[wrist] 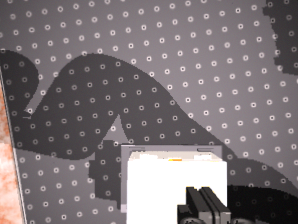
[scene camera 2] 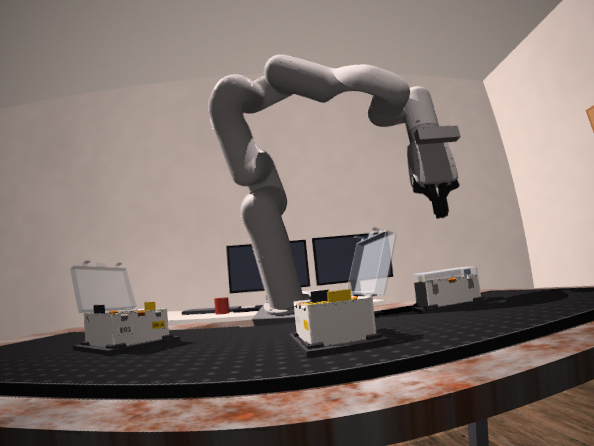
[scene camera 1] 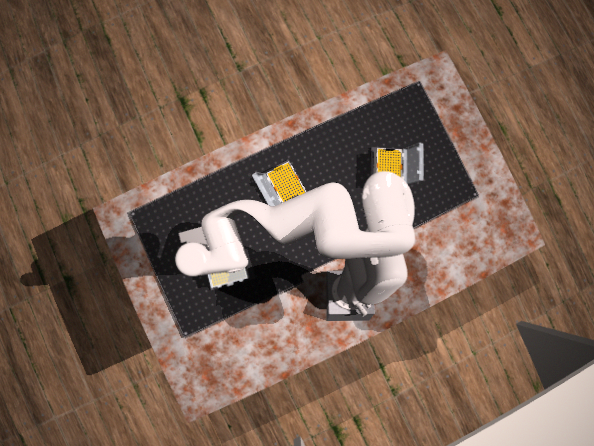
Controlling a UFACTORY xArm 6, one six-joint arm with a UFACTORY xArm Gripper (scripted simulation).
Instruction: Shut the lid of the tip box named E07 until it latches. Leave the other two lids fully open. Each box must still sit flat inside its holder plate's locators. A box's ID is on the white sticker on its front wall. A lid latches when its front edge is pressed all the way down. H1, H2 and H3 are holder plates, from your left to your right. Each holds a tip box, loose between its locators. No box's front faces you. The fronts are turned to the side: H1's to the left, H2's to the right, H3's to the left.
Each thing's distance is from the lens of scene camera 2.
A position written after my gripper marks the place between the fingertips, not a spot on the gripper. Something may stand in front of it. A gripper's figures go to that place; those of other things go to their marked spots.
my gripper (scene camera 2: 442, 217): 0.70 m
tip box (scene camera 2: 332, 323): 0.40 m
